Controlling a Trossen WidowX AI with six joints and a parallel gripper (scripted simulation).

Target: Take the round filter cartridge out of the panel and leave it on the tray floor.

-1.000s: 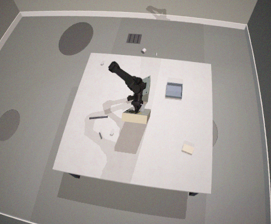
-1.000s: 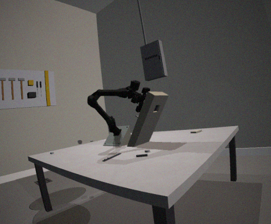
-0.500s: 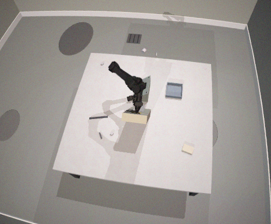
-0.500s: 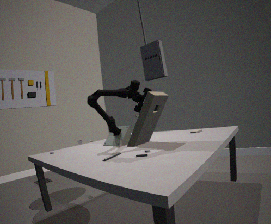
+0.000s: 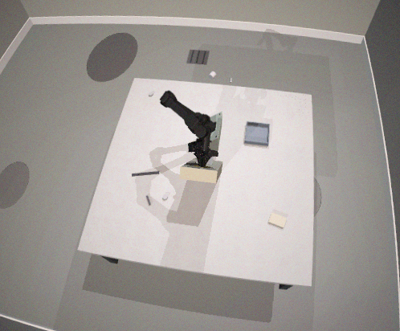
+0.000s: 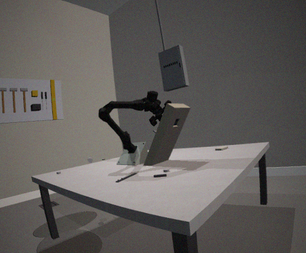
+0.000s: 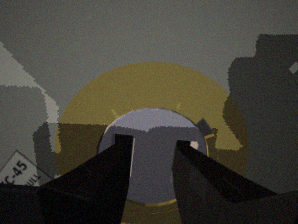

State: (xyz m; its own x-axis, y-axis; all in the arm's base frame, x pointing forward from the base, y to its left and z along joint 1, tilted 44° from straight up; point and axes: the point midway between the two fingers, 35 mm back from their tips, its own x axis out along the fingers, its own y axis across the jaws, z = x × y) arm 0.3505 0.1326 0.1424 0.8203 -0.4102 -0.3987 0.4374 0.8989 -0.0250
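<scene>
Right now my gripper tip is 1 cm short of the round filter cartridge and 1 cm above it. From my gripper tip the other things lie so: blue-grey tray (42 cm behind, 29 cm to the left, 26 cm below); short dark piece (31 cm to the right, 27 cm below, 11 cm ahead); tan block (44 cm to the left, 27 cm below, 14 cm ahead).
</scene>
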